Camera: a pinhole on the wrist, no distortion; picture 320 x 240 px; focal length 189.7 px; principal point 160.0 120.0 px. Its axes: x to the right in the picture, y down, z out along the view. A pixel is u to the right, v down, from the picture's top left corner.
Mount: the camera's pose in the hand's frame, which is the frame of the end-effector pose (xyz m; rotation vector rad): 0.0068 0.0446 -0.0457 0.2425 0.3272 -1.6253
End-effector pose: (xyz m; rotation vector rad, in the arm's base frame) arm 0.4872 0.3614 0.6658 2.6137 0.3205 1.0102
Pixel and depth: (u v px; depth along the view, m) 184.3 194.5 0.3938
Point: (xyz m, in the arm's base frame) 0.7992 0.4930 0.5088
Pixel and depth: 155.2 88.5 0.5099
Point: 0.7364 0.3585 0.2792
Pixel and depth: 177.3 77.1 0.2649
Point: 0.5835 0.3678 0.4755
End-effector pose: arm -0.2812 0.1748 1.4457 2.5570 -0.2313 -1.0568
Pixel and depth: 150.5 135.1 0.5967
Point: -0.5906 0.1431 0.9992
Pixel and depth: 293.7 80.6 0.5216
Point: -0.5802 0.5587 1.1221
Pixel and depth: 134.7 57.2 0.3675
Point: -0.5771 0.1450 1.2844
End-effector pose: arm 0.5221 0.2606 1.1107 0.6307 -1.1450 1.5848
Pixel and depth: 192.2 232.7 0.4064
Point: 0.5614 0.1083 1.5108
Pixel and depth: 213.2 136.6 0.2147
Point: 0.5759 0.1543 1.2208
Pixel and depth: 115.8 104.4 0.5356
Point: 0.4742 -0.1938 1.3188
